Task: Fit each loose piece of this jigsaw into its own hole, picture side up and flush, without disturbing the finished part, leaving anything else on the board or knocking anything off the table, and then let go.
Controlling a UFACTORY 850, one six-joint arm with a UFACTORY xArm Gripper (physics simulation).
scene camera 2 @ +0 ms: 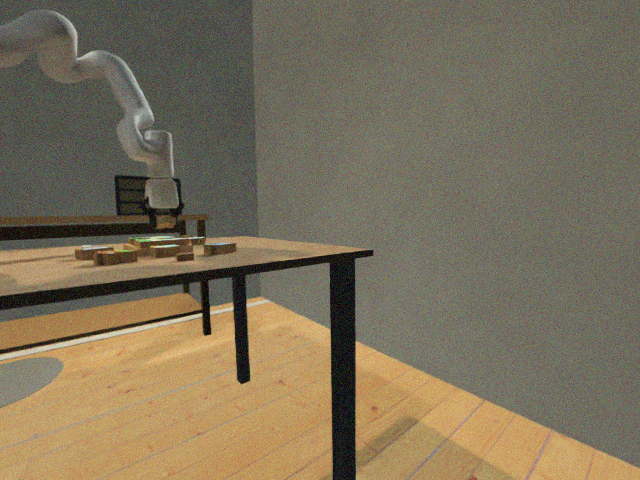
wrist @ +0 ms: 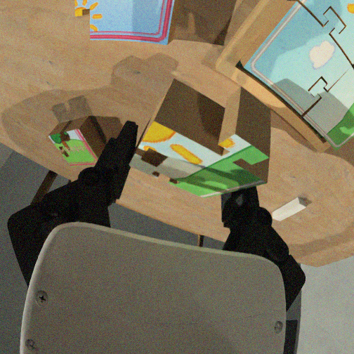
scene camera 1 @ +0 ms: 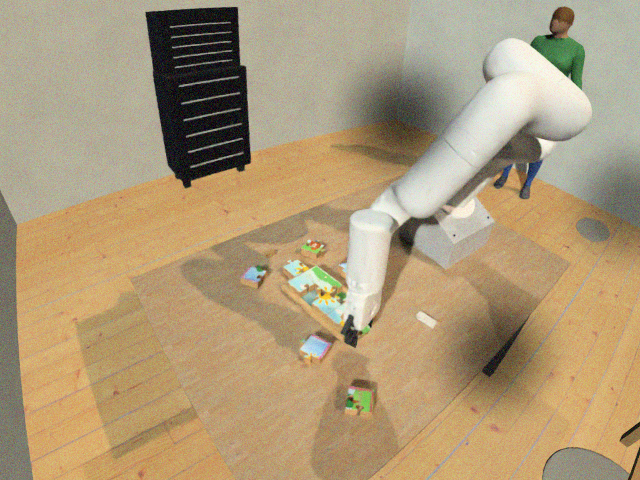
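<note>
My gripper (scene camera 1: pixel 360 333) (scene camera 2: pixel 165 226) (wrist: pixel 183 151) is shut on a thick jigsaw piece (scene camera 2: pixel 165 222) (wrist: pixel 220 172) with yellow, pale and green picture parts, held above the table, tilted in the wrist view. The board (scene camera 1: pixel 305 308) (wrist: pixel 272 102) lies beside it with the finished part inside; the arm hides some of it. A blue, pink-edged piece (scene camera 1: pixel 315 347) (wrist: pixel 131 20) and a green piece (scene camera 1: pixel 360 400) (wrist: pixel 77 150) lie loose on the table. Loose pieces also lie beyond: a blue-green one (scene camera 1: pixel 253 275), a red-green one (scene camera 1: pixel 313 246) and a pale one (scene camera 1: pixel 296 267) close to the board.
A small white block (scene camera 1: pixel 426 319) (wrist: pixel 291 209) lies on the table (scene camera 1: pixel 217 330). A small wooden block (scene camera 2: pixel 185 256) lies near the pieces. The robot's base (scene camera 1: pixel 454 242) stands at the back right. A black cabinet (scene camera 1: pixel 206 124) and a person (scene camera 1: pixel 560 56) are beyond the table.
</note>
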